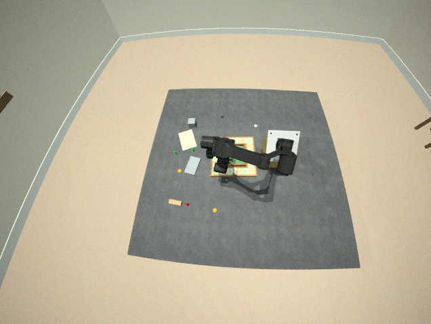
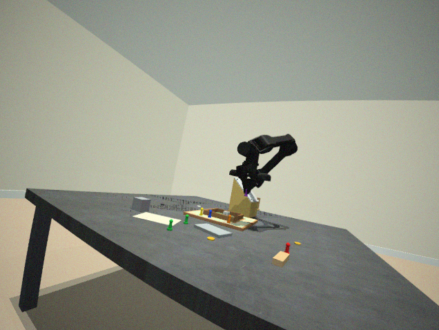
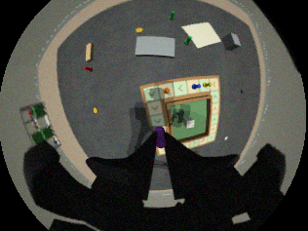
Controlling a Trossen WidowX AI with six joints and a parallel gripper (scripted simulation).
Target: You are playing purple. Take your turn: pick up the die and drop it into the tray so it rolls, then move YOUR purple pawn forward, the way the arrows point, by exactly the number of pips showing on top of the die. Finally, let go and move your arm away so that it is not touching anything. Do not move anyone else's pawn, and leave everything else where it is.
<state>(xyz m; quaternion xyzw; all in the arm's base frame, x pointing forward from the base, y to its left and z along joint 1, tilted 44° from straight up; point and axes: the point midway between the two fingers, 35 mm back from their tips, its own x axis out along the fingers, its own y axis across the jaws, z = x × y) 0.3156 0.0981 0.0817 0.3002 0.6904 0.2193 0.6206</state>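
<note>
My gripper tip is 12 cm above the orange pawn, 6 cm short of it and 3 cm to the left of it. Round my gripper tip: blue pawn: 13 cm to the right, 12 cm below, 7 cm ahead; then purple pawn: 1 cm above; then white die: 12 cm below, 10 cm to the right, 5 cm behind.
</note>
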